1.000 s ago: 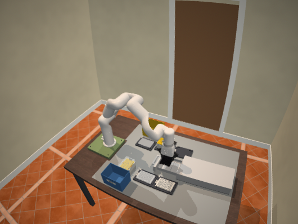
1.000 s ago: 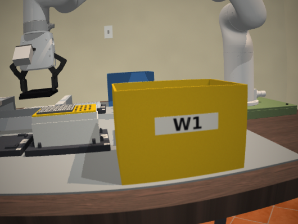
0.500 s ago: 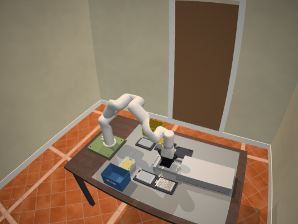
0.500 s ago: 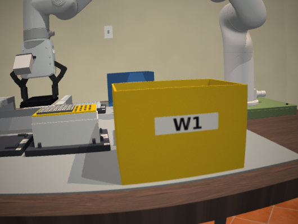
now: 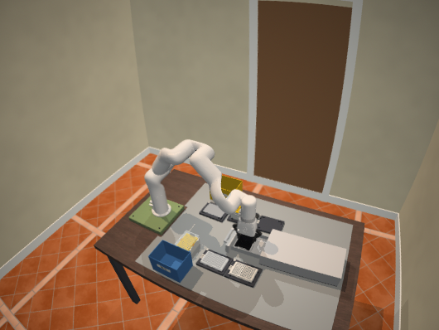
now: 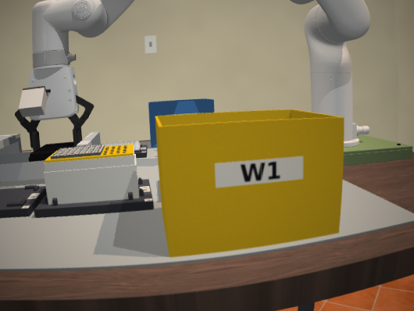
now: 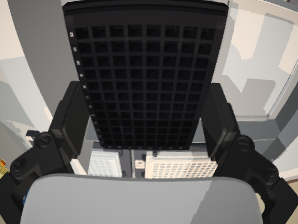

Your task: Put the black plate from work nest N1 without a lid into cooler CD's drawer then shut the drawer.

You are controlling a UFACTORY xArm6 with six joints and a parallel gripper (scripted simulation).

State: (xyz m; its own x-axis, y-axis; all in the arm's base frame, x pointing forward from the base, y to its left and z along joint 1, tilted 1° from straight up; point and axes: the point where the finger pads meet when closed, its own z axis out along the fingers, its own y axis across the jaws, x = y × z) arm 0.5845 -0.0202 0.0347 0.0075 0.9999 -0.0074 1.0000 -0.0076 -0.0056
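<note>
The cooler drawer is 3 cm ahead of my hand and 4 cm below it. The rest, counted from my hand: dark nest: 7 cm ahead, 19 cm to the left, 6 cm below; then black plate: 1 cm below; then tip box: 11 cm behind, 19 cm to the left, 1 cm below.
</note>
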